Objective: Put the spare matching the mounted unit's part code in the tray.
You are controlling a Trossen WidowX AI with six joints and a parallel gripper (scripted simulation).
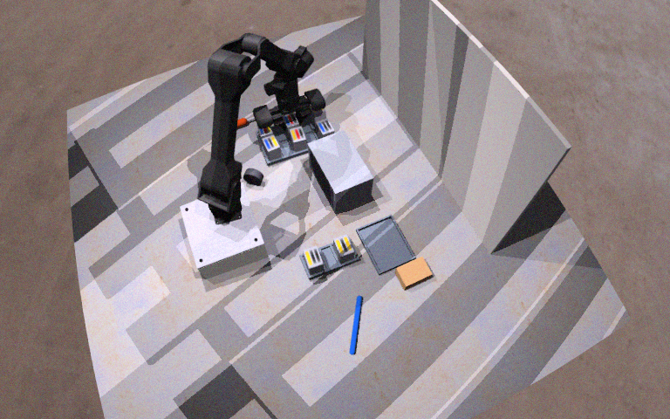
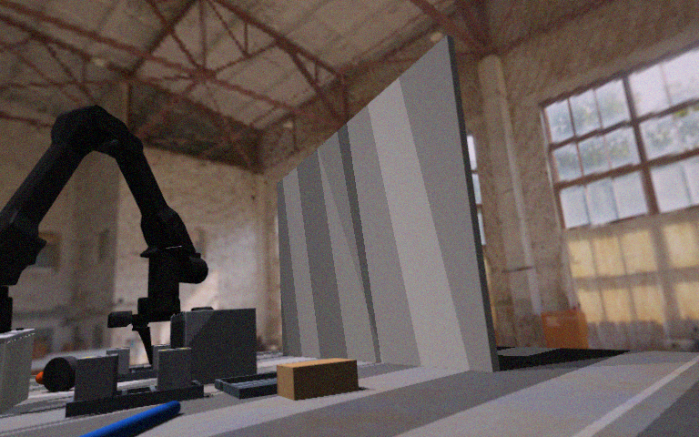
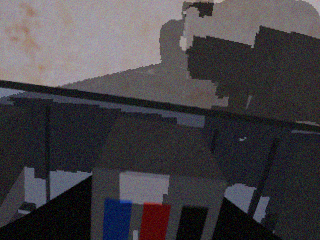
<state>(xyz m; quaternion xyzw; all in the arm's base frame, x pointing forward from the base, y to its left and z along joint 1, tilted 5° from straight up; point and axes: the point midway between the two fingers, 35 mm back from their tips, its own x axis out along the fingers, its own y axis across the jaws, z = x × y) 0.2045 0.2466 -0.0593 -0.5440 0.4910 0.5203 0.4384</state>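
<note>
My gripper tip is 40 cm to the left of the grey tray, 14 cm short of it and 1 cm above it. From my gripper tip the other things lie so: rack: 40 cm to the right, 1 cm below; tall slanted panel: 33 cm ahead, 21 cm above, 15 cm to the right; mounted unit: 19 cm to the right, 8 cm ahead, 3 cm above.
</note>
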